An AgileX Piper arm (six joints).
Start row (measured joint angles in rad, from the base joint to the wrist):
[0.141, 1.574, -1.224, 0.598, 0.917, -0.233]
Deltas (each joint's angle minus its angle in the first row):
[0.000, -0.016, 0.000, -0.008, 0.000, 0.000]
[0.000, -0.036, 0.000, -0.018, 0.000, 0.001]
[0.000, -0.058, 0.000, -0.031, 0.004, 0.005]
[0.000, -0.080, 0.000, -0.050, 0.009, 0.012]
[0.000, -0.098, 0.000, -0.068, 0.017, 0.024]
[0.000, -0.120, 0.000, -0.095, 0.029, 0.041]
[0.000, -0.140, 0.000, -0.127, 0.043, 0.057]
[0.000, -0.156, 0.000, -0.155, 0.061, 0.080]
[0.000, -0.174, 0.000, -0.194, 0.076, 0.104]
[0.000, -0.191, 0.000, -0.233, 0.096, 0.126]
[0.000, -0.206, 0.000, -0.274, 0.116, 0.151]
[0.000, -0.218, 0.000, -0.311, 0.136, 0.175]
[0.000, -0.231, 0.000, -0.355, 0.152, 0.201]
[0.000, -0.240, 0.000, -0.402, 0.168, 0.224]
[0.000, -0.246, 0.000, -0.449, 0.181, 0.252]
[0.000, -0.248, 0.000, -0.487, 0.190, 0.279]
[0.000, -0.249, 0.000, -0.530, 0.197, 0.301]
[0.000, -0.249, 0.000, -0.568, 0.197, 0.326]
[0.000, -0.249, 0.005, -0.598, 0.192, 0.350]
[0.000, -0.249, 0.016, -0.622, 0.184, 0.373]
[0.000, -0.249, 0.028, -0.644, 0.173, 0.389]
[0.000, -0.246, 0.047, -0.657, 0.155, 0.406]
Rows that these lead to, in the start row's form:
[0.141, 1.558, -1.224, 0.590, 0.917, -0.233]
[0.141, 1.538, -1.224, 0.580, 0.917, -0.232]
[0.141, 1.516, -1.224, 0.567, 0.921, -0.228]
[0.141, 1.494, -1.224, 0.548, 0.926, -0.221]
[0.141, 1.476, -1.224, 0.530, 0.934, -0.209]
[0.141, 1.454, -1.224, 0.503, 0.946, -0.192]
[0.141, 1.434, -1.224, 0.471, 0.960, -0.176]
[0.141, 1.418, -1.224, 0.443, 0.978, -0.153]
[0.141, 1.400, -1.224, 0.404, 0.993, -0.129]
[0.141, 1.383, -1.224, 0.365, 1.013, -0.107]
[0.141, 1.368, -1.224, 0.324, 1.033, -0.082]
[0.141, 1.356, -1.224, 0.287, 1.053, -0.058]
[0.141, 1.343, -1.224, 0.243, 1.069, -0.032]
[0.141, 1.334, -1.224, 0.196, 1.085, -0.009]
[0.141, 1.328, -1.224, 0.149, 1.098, 0.019]
[0.141, 1.326, -1.224, 0.111, 1.107, 0.046]
[0.141, 1.325, -1.224, 0.068, 1.114, 0.068]
[0.141, 1.325, -1.224, 0.030, 1.114, 0.093]
[0.141, 1.325, -1.219, 0.000, 1.109, 0.117]
[0.141, 1.325, -1.208, -0.024, 1.101, 0.140]
[0.141, 1.325, -1.196, -0.046, 1.090, 0.156]
[0.141, 1.328, -1.177, -0.059, 1.072, 0.173]

